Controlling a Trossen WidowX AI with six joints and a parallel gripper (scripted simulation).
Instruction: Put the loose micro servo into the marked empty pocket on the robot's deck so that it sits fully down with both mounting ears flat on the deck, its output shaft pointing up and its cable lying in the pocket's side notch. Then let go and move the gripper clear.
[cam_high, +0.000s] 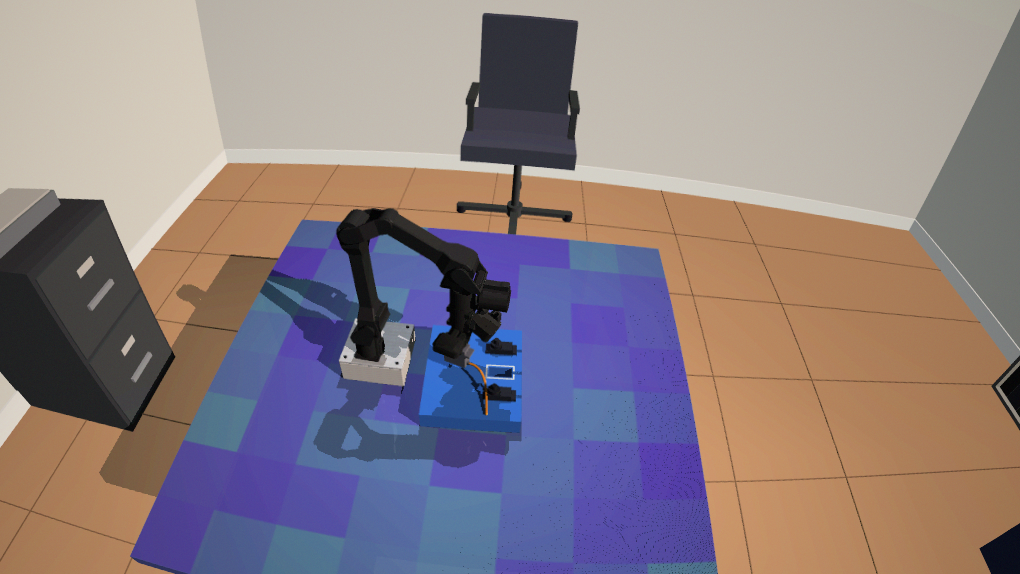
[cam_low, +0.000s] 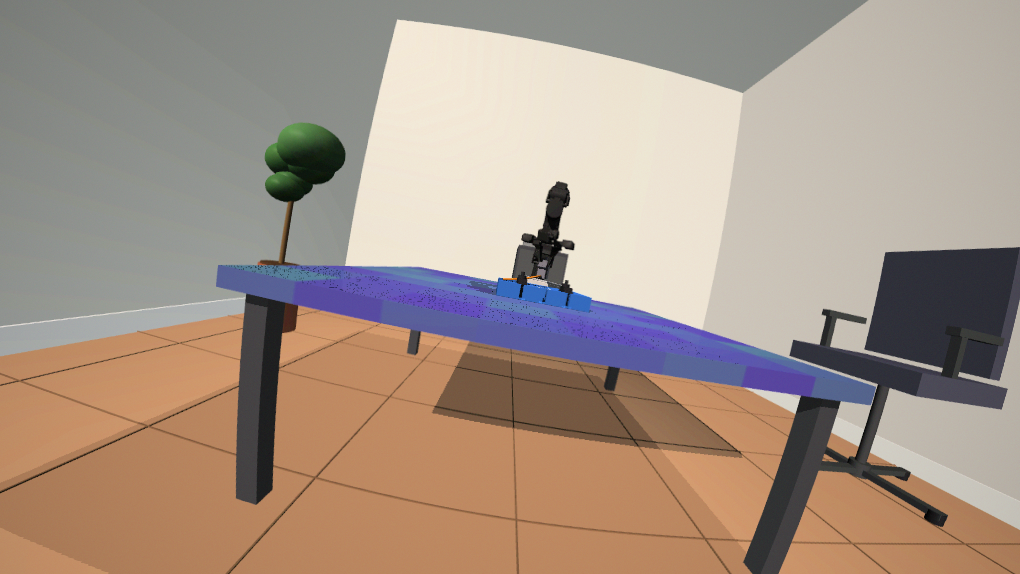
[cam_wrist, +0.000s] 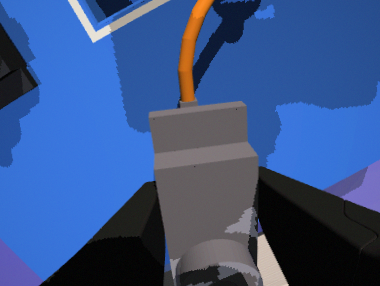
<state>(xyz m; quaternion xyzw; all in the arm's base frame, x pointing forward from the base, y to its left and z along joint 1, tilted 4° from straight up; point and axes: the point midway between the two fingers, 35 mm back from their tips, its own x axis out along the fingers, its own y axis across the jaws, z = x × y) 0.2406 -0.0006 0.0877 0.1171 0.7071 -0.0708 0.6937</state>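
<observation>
Right now the blue deck is 1 cm behind my gripper tip and 10 cm below it.
</observation>
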